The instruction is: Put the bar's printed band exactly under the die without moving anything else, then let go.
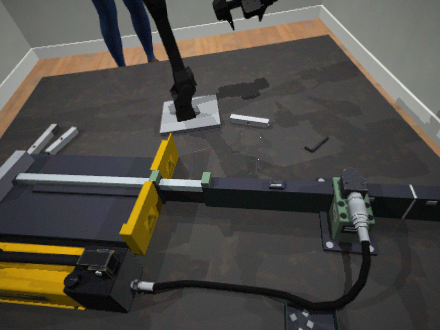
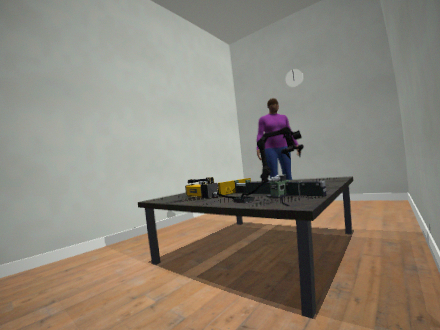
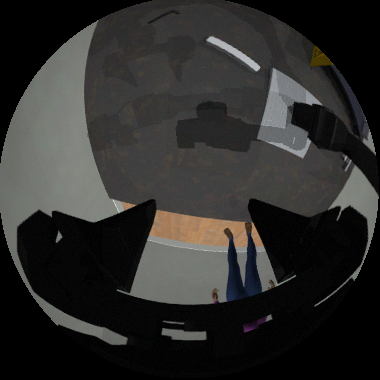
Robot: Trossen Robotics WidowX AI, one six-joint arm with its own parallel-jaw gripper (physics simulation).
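Pixels of known places: gripper, fingertip midpoint: [image 1: 246, 25] [image 2: 295, 158] [image 3: 203, 204]; arm's base at its link origin: [image 1: 185, 114] [image 3: 300, 115].
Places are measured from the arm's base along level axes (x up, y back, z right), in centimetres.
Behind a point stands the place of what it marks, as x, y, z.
Observation:
A long pale bar [image 1: 85, 179] @(6.1, -25.6, 29.3) lies level along the dark bench, passes a green block [image 1: 155, 177] @(8.4, -33.6, 11.4) at the yellow plates and reaches a second green block [image 1: 206, 180] @(8.4, -38.8, 0.0). A green head unit [image 1: 345, 215] @(8.1, -56.5, -23.8) [image 2: 277, 188] @(4.1, -59.4, -27.2) with a dark round top stands over the dark rail [image 1: 300, 195] @(5.6, -47.8, -19.0) at the right. A white line [image 1: 410, 200] @(5.9, -56.1, -38.4) crosses the rail right of it. I cannot make out a printed band on the pale bar, or the die itself. My gripper [image 1: 246, 23] @(20.6, 10.0, -26.3) [image 2: 293, 151] @(20.6, 10.0, -26.3) [image 3: 203, 204] @(20.6, 10.0, -26.3) is open and empty, high above the table's far side, well away from the bar.
Yellow plates [image 1: 142, 220] @(6.0, -43.0, 15.9) [image 3: 321, 56] stand across the pale bar. A short pale bar [image 1: 249, 120] @(1.0, -12.7, -18.9) [image 3: 234, 52] @(1.1, -11.4, -19.1) and a hex key [image 1: 317, 145] @(-0.3, -29.5, -33.5) [image 3: 163, 16] lie behind the rail. A black hose [image 1: 225, 289] @(0.0, -60.1, 2.3) runs along the front. A person [image 2: 274, 131] stands behind the table.

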